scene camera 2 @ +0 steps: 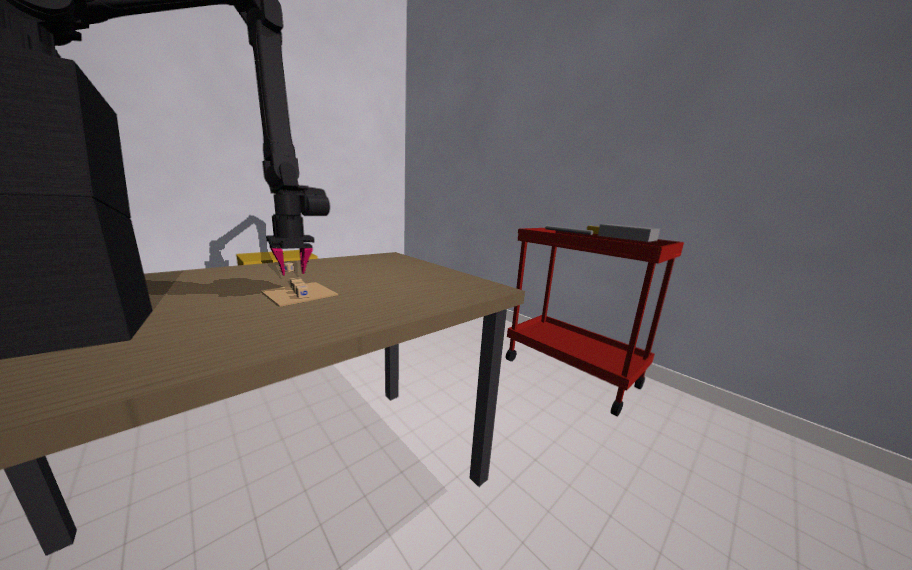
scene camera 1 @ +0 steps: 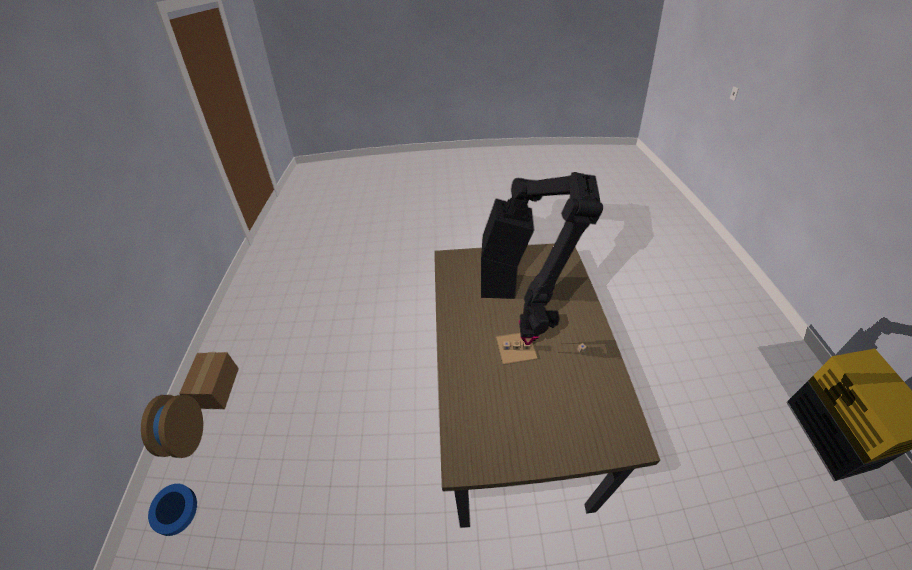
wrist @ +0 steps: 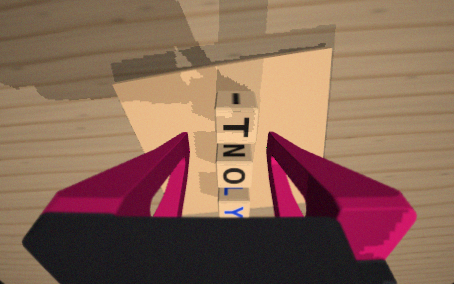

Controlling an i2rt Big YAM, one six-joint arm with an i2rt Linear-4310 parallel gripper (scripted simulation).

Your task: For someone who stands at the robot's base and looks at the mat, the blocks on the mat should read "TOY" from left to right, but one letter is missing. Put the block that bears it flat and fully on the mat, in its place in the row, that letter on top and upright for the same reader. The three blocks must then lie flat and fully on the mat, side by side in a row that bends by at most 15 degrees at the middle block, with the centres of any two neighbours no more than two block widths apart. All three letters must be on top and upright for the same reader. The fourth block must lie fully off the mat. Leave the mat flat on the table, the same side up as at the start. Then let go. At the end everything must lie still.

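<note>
A tan mat (scene camera 2: 283,296) is here, and I find the mat (scene camera 1: 508,356) in scene camera 1 and the mat (wrist: 291,89) in the wrist view as well. I also see a block (wrist: 232,201) and another block (wrist: 234,163). Then there is my gripper (scene camera 2: 293,274), and the wrist view shows me that gripper (wrist: 228,141) too.
</note>
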